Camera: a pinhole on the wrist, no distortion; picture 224 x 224 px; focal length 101.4 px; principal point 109.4 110.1 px. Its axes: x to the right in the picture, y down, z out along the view. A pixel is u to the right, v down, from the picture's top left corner.
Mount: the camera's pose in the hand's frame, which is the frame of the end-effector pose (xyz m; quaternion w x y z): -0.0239 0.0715 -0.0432 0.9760 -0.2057 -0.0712 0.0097
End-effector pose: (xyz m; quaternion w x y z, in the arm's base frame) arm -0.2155 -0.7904 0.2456 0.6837 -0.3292 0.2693 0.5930
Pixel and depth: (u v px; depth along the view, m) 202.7 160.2 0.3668
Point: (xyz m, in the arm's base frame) -0.5776 -0.3928 0.1631
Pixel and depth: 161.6 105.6 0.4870
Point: -0.4575 -0.3332 0.3756
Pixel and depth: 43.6 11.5 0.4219
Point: -0.1338 -0.6706 0.8358
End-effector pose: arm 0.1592 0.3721 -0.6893 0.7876 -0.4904 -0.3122 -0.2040
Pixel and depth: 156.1 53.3 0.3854
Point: 0.1288 0.7616 -0.5126
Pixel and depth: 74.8 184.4 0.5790
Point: 0.2896 0.9287 -1.2435
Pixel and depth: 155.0 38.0 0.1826
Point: 0.1453 0.5515 -0.6277
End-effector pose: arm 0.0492 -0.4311 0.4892 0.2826 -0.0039 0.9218 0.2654
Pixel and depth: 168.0 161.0 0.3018
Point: 0.0057 -0.0297 0.4638
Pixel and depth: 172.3 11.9 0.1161
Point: 0.0821 -0.3535 0.4010
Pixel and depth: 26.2 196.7 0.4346
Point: 0.4047 0.0696 0.8867
